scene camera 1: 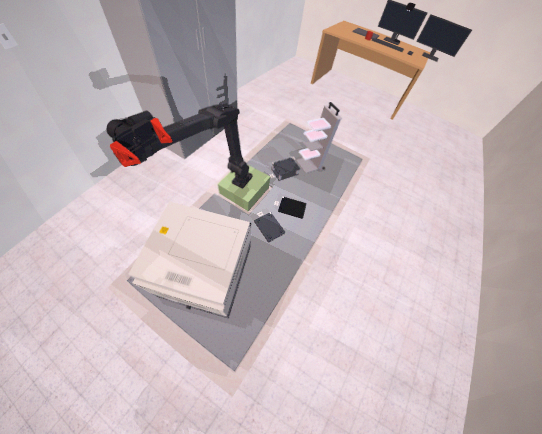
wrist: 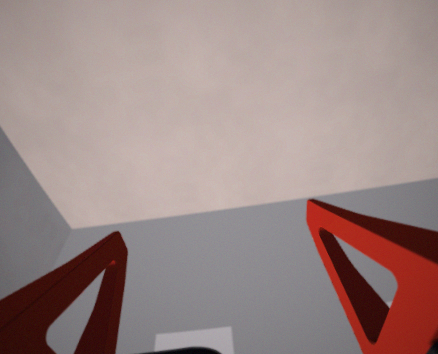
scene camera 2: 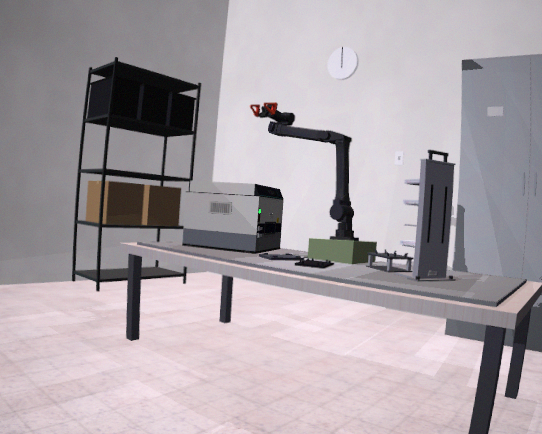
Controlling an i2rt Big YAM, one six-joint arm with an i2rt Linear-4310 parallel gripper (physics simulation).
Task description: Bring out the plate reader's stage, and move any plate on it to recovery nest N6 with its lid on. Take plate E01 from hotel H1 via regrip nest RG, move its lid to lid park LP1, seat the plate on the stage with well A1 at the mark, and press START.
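Frame: origin at the arm's base, x back, y up, z left, level; metres.
Seen in the pictures: gripper, fingertip midpoint: (scene camera 1: pixel 155 150) (wrist: pixel 214 225) (scene camera 2: pixel 257 104); arm's base, link origin: (scene camera 1: pixel 242 179) (scene camera 2: pixel 344 240).
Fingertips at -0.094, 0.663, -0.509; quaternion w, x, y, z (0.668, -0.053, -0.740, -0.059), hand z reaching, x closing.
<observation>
Offsets run from my fingertips to a thing's top centre, as dx, dy, dz. "*": to the spot under its first point.
My gripper (scene camera 1: pixel 142 144) (scene camera 2: pixel 262 109) (wrist: pixel 214 226) is open and empty, high in the air on the plate reader's side of the arm base. The beige plate reader @[-0.044, -0.430, -0.049] (scene camera 1: pixel 200 250) (scene camera 2: pixel 222 215) shows a green light @[* -0.156, -0.557, +0.184] (scene camera 2: pixel 259 211) on its dark-panelled face; no stage shows outside it. The grey hotel (scene camera 1: pixel 328 137) (scene camera 2: pixel 435 220) stands upright at the table's other end, with pink-topped plates @[-0.171, -0.390, +0.954] (scene camera 1: pixel 318 124) @[-0.171, -0.468, +0.954] (scene camera 1: pixel 315 135) @[-0.171, -0.625, +0.954] (scene camera 1: pixel 309 154) at different levels. Between them are a raised dark stand (scene camera 1: pixel 285 168) (scene camera 2: pixel 390 261), a black nest @[-0.254, -0.735, +0.555] (scene camera 1: pixel 292 207) (scene camera 2: pixel 314 263) and a dark grey one @[-0.200, -0.737, +0.355] (scene camera 1: pixel 269 226) (scene camera 2: pixel 281 256). Their labels are unreadable.
The arm stands on a green block (scene camera 1: pixel 244 189) (scene camera 2: pixel 342 250) between the reader and the raised stand. A tall grey cabinet (scene camera 1: pixel 215 45) (scene camera 2: pixel 500 150) stands behind. A black shelf rack (scene camera 2: pixel 106 150) and a desk (scene camera 1: pixel 375 56) stand away from the table.
</observation>
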